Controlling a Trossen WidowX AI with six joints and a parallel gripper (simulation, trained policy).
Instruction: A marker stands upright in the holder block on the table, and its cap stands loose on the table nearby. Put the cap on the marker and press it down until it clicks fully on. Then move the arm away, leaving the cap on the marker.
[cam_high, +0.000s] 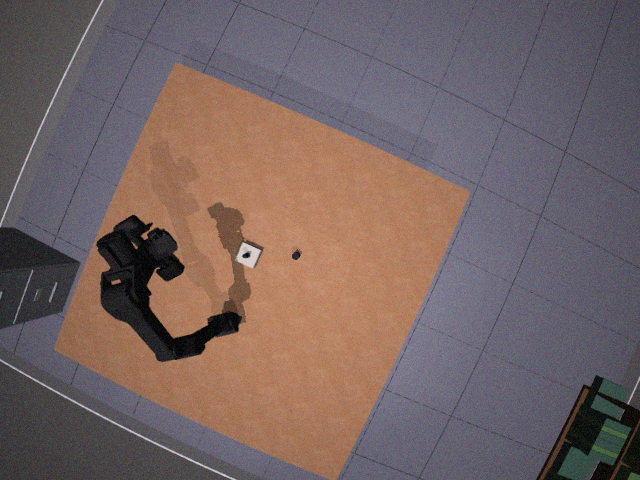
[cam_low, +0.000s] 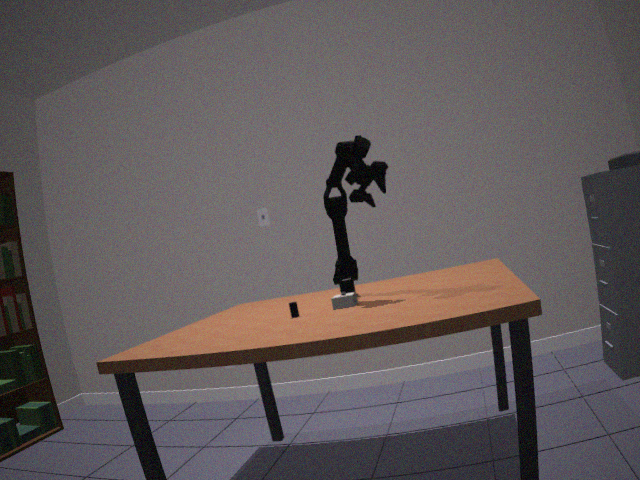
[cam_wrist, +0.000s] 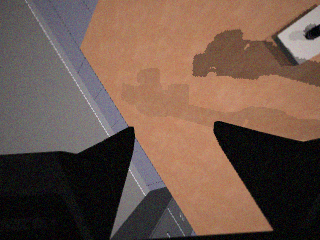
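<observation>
Now: the black marker cap 35 cm to the right of my gripper tip, 31 cm below it and 7 cm ahead of it. Also, from my gripper tip: holder block 32 cm below, 18 cm to the right; dark marker 26 cm below, 18 cm to the right.
</observation>
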